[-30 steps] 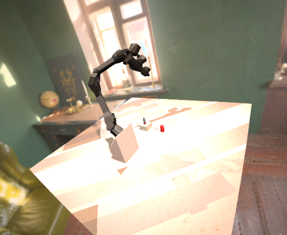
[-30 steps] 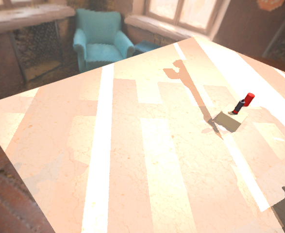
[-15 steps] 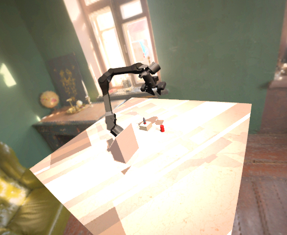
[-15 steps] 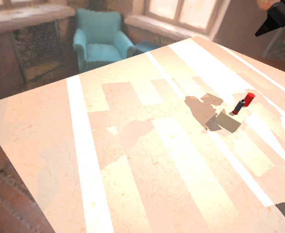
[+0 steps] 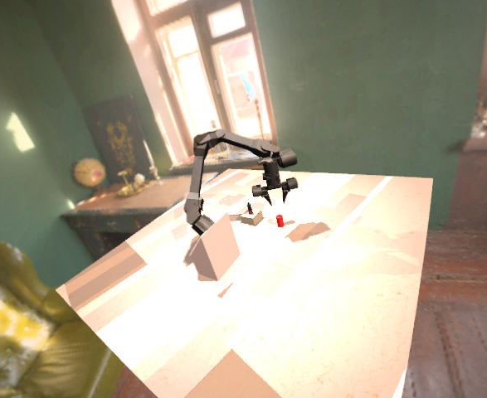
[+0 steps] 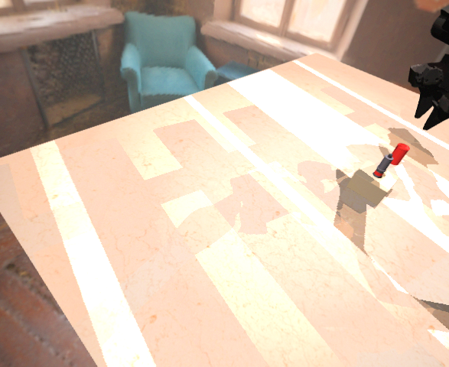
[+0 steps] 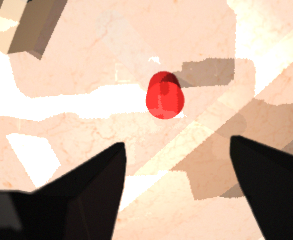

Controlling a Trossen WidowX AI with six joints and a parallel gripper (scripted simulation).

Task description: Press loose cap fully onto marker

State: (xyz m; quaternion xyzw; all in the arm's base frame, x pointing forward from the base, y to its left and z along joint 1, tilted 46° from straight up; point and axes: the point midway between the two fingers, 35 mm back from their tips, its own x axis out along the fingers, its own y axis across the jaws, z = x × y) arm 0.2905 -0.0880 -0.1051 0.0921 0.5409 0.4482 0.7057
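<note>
My gripper tip is 1 cm to the right of the red cap and 9 cm above it. Round my gripper tip: pale holder block (1 cm ahead, 16 cm to the left, 9 cm below).
</note>
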